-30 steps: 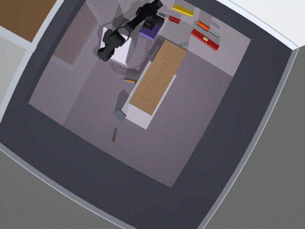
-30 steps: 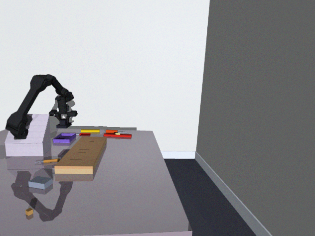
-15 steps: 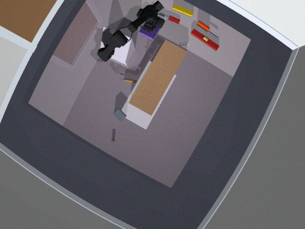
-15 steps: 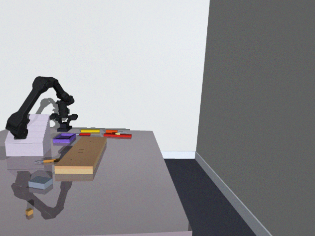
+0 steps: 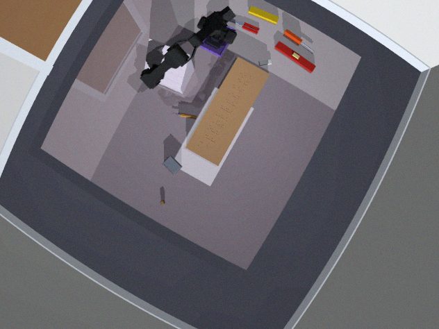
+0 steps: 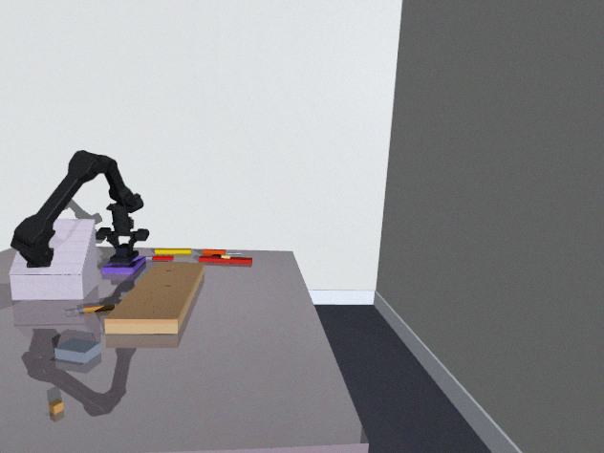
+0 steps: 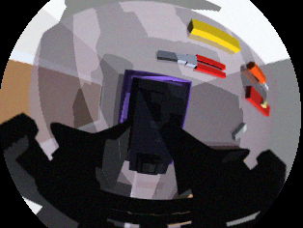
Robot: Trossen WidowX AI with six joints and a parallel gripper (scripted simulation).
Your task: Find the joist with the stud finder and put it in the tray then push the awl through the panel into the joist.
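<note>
My gripper tip is 4 cm above the purple tray and 1 cm to the left of it. From my gripper tip the other things lie so: red-handled tool: 12 cm to the left, 8 cm ahead, 5 cm below; then small white block: 27 cm ahead, 5 cm below, 3 cm to the right; then stud finder: 2 cm to the right, 2 cm above.
</note>
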